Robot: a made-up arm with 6 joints. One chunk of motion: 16 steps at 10 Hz.
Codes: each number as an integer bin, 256 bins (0 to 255) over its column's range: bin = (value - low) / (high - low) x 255, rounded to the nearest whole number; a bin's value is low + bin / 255 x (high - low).
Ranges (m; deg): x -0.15..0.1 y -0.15..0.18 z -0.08..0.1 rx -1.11..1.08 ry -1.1..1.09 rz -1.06..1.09
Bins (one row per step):
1: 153 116 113 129 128 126
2: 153 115 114 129 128 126
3: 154 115 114 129 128 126
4: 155 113 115 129 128 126
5: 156 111 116 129 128 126
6: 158 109 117 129 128 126
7: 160 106 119 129 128 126
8: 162 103 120 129 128 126
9: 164 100 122 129 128 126
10: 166 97 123 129 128 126
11: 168 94 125 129 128 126
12: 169 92 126 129 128 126
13: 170 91 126 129 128 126
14: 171 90 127 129 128 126
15: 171 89 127 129 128 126
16: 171 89 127 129 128 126
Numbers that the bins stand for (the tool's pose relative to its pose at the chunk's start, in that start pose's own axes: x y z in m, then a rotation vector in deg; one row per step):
1: 0.0000 0.0001 -0.0002 0.00 0.00 0.00
2: 0.0000 -0.0012 0.0005 0.00 0.00 0.00
3: 0.0010 -0.0012 0.0005 0.00 0.00 0.00
4: 0.0020 -0.0038 0.0012 0.00 0.00 0.00
5: 0.0029 -0.0064 0.0019 0.00 0.00 0.00
6: 0.0049 -0.0089 0.0026 0.00 0.00 0.00
7: 0.0069 -0.0128 0.0040 0.00 0.00 0.00
8: 0.0088 -0.0167 0.0047 0.00 0.00 0.00
9: 0.0108 -0.0206 0.0061 0.00 0.00 0.00
10: 0.0127 -0.0245 0.0068 0.00 0.00 0.00
11: 0.0147 -0.0284 0.0082 0.00 0.00 0.00
12: 0.0157 -0.0309 0.0089 0.00 0.00 0.00
13: 0.0167 -0.0322 0.0089 0.00 0.00 0.00
14: 0.0176 -0.0335 0.0096 0.00 0.00 0.00
15: 0.0176 -0.0348 0.0096 0.00 0.00 0.00
16: 0.0176 -0.0348 0.0096 0.00 0.00 0.00

